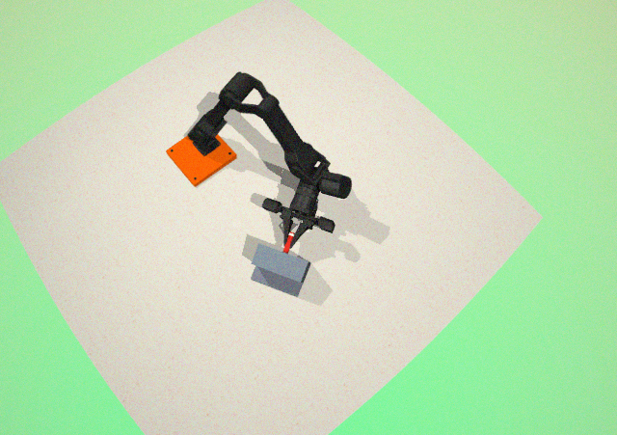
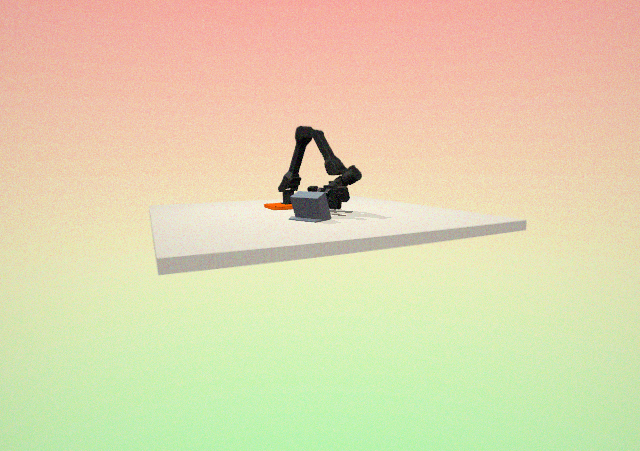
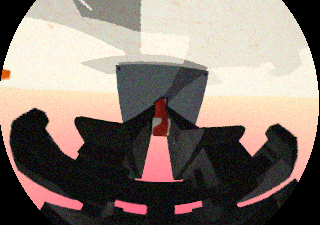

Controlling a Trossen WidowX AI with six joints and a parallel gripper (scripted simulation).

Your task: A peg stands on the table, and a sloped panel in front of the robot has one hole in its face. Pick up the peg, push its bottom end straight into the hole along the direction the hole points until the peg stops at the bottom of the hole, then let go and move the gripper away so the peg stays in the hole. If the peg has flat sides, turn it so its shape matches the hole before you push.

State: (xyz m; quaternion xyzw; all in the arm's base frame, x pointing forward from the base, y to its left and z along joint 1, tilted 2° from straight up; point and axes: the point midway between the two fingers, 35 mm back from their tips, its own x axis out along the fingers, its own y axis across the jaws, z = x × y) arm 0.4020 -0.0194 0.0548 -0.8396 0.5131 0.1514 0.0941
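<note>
Right now my gripper tip is 4 cm to the left of the grey sloped panel, 2 cm short of it and 1 cm above it. From my gripper tip the other things lie so: red peg: 1 cm to the left, 1 cm behind, 1 cm above.
</note>
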